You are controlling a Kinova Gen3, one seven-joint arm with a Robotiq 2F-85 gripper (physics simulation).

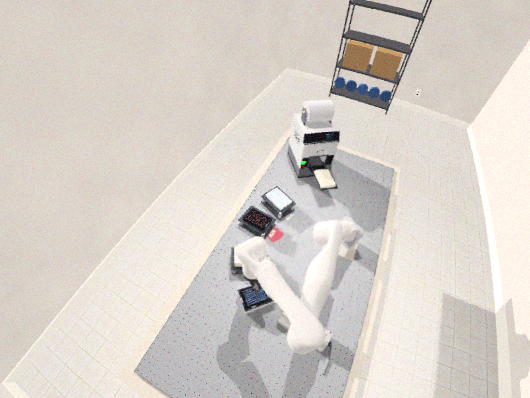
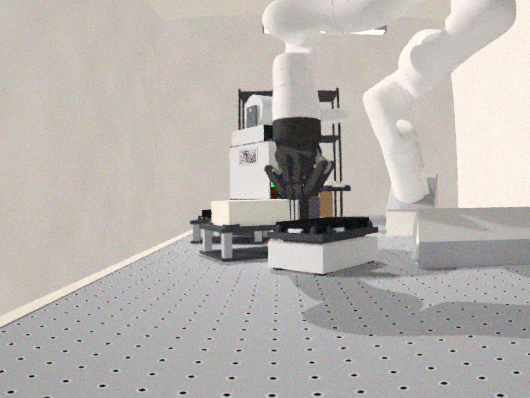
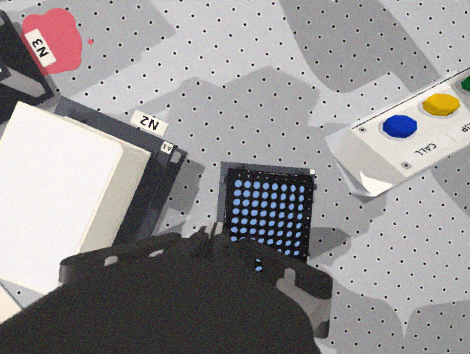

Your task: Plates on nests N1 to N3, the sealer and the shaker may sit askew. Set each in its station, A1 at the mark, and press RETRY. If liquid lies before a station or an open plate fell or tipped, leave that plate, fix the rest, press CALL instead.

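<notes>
My gripper [image 1: 255, 286] [image 2: 299, 214] [image 3: 215, 232] is shut and empty, its tips low by the near edge of the blue-welled black plate [image 1: 255, 297] [image 3: 268, 206]. That plate sits on the white shaker [image 2: 322, 255], roughly square to it. A cream block-like plate [image 2: 250, 212] [image 3: 55, 190] lies on nest N2 [image 2: 226, 246] [image 3: 145, 200], looking level. Red liquid [image 1: 276, 235] [image 3: 62, 37] lies before N3, which bears a dark plate with red wells [image 1: 257, 220]. A pale plate [image 1: 278, 199] sits on another nest, label unreadable. The sealer [image 1: 314, 145] has a cream plate [image 1: 325, 178] on its tray.
The button box [image 2: 470, 250] [image 3: 380, 155] stands to the right of the shaker, with a blue CALL button [image 3: 399, 126], a yellow button [image 3: 441, 104] and part of a green one. RETRY is not readable. A shelf rack [image 1: 377, 42] stands behind the table.
</notes>
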